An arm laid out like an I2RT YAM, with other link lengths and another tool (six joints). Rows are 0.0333 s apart.
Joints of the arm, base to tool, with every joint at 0 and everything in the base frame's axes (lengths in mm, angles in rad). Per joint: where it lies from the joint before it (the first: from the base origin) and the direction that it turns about. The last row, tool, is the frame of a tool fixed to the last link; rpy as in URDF.
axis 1: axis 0 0 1 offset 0 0 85
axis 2: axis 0 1 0 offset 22.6 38.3 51.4
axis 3: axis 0 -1 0 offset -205.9 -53.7 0
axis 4: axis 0 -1 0 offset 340.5 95.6 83.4
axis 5: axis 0 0 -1 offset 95.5 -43.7 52.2
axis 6: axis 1 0 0 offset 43.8 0 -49.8
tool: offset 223 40 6 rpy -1.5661 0.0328 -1.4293
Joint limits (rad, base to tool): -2.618..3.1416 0..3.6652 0..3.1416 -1.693..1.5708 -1.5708..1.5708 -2.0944..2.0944
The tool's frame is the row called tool.
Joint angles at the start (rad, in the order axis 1, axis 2, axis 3, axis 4, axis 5, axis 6):
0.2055 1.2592 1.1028 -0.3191 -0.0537 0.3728
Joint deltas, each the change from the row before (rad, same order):
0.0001 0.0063 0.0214 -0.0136 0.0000 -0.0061
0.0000 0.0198 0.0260 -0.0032 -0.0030 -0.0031
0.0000 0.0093 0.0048 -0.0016 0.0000 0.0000
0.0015 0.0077 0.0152 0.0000 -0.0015 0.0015
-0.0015 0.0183 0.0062 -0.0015 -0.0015 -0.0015
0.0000 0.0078 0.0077 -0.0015 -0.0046 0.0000
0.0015 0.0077 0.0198 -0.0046 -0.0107 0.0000
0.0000 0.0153 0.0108 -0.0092 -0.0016 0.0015
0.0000 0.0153 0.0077 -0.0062 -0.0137 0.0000
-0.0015 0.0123 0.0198 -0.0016 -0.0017 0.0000
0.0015 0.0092 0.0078 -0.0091 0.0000 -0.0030
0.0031 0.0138 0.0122 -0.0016 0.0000 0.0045
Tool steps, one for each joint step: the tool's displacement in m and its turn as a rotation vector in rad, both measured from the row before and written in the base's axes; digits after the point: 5 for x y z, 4 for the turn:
0.00080 0.00036 0.00597 -0.0049 -0.0029 0.0029
0.00367 0.00164 0.00431 -0.0007 -0.0034 0.0041
0.00110 0.00023 -0.00305 -0.0012 0.0060 0.0000
0.00184 0.00175 0.00560 0.0035 -0.0068 0.0022
0.00220 -0.00010 -0.00775 -0.0034 0.0131 0.0005
0.00084 0.00142 -0.00006 0.0018 0.0020 0.0041
0.00075 0.00404 0.00733 0.0064 -0.0063 0.0110
0.00106 0.00062 -0.00527 -0.0008 0.0139 0.0007
-0.00019 0.00364 -0.00611 0.0036 0.0149 0.0120
0.00322 0.00013 0.00508 0.0020 -0.0056 0.0000
-0.00012 0.00104 -0.00363 -0.0047 0.0095 0.0029
0.00169 0.00235 -0.00096 0.0031 0.0043 0.0009

